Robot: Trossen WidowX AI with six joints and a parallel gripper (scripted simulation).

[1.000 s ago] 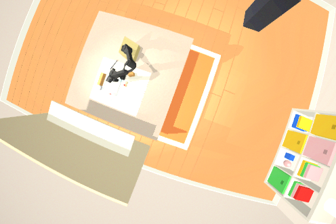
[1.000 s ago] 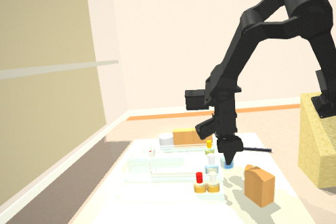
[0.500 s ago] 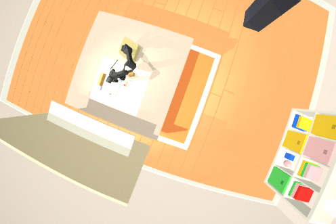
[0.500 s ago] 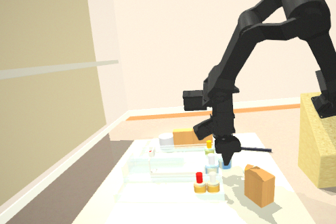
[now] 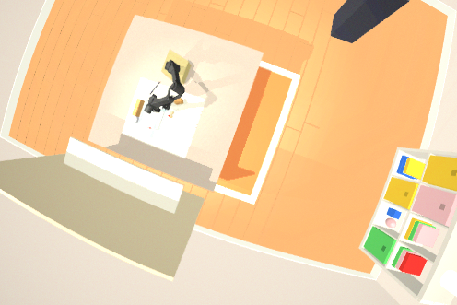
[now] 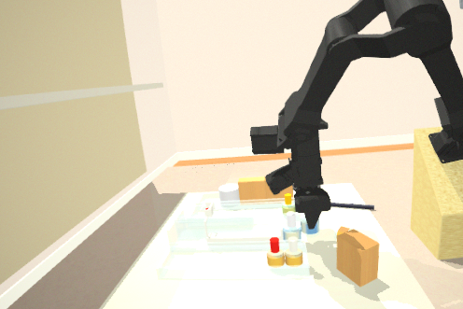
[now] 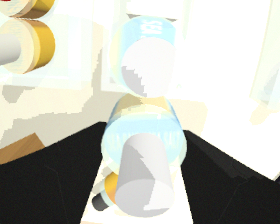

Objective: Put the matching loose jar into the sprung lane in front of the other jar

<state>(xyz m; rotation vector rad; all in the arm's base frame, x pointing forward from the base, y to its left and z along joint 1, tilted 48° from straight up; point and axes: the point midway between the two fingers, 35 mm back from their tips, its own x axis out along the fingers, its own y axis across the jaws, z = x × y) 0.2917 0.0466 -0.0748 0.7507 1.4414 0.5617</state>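
Right now the clear sprung lane is 18 cm ahead of my gripper tip, 4 cm to the right of it and 3 cm below it. From my gripper tip the other things lie so: dark rod 14 cm to the right, 12 cm behind, 4 cm below.
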